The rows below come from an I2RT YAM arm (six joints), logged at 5 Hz.
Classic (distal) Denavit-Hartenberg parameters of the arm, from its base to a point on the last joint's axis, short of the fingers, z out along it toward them. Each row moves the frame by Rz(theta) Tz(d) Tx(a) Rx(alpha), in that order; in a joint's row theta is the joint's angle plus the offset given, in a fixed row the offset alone. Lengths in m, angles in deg.
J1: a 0.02  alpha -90  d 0.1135  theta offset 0
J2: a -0.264  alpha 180  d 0  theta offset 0
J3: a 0.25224  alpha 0  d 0  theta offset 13.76
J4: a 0.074  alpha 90  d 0  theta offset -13.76
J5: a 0  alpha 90  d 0  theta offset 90
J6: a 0  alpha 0  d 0.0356  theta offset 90
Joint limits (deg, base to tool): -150..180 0..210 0..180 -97..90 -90..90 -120..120
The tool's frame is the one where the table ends.
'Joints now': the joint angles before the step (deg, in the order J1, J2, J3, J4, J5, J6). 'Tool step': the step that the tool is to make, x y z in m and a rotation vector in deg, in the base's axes. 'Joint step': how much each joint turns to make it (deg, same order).
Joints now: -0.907 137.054 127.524 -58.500 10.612 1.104
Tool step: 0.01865 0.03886 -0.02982 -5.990 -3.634 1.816
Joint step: 4.721 4.218 -0.023 7.673 6.732 0.219
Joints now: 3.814 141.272 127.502 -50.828 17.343 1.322
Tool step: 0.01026 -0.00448 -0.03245 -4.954 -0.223 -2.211
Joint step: -0.219 4.043 -0.177 4.242 5.333 -0.349
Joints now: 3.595 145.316 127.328 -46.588 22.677 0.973
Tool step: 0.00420 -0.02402 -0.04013 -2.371 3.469 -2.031
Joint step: -2.469 4.634 0.000 1.639 1.857 -1.421
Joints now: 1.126 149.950 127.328 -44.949 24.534 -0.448
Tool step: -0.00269 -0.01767 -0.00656 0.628 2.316 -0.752
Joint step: -1.946 0.612 0.023 -1.333 -1.027 -0.962
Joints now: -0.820 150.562 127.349 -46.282 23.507 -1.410
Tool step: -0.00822 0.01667 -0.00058 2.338 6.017 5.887
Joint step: 1.574 -0.349 0.001 -5.027 -3.563 -3.627
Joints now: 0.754 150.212 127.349 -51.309 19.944 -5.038
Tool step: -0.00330 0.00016 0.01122 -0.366 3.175 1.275
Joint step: 0.022 -0.023 2.819 -5.552 0.000 -1.376
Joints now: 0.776 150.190 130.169 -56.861 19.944 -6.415
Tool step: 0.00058 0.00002 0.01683 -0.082 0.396 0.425
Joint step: 0.000 -0.107 3.654 -4.002 -0.021 -0.459
